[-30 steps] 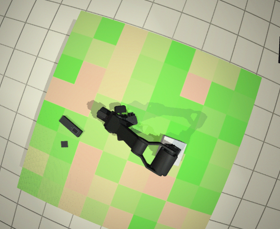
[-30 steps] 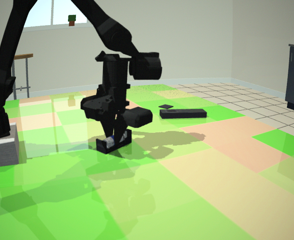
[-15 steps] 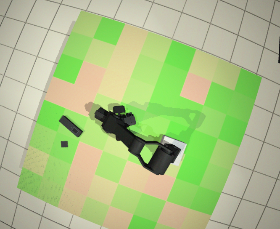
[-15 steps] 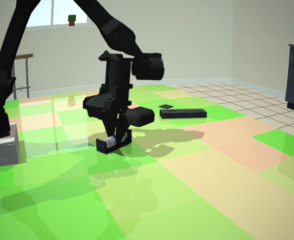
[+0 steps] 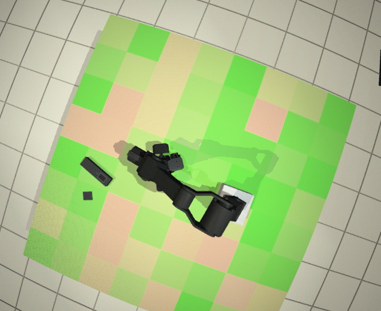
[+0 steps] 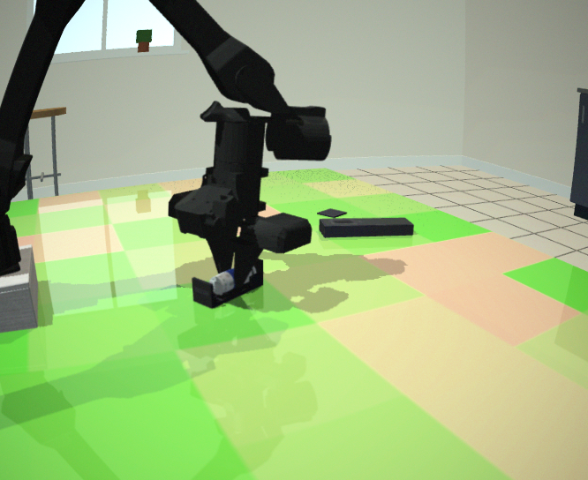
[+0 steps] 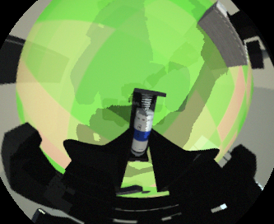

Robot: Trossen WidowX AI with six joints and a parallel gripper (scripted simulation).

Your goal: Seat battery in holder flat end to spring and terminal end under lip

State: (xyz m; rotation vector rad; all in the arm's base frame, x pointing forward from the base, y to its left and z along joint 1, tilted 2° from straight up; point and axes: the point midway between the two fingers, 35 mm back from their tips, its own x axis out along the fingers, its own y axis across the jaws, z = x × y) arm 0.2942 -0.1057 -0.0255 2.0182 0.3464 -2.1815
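The battery is 10 mm above my gripper tip. The rest, counted from my gripper tip: flat black square (350 mm ahead, 200 mm to the left, 10 mm below); long black box (320 mm ahead, 70 mm to the left, 10 mm above).
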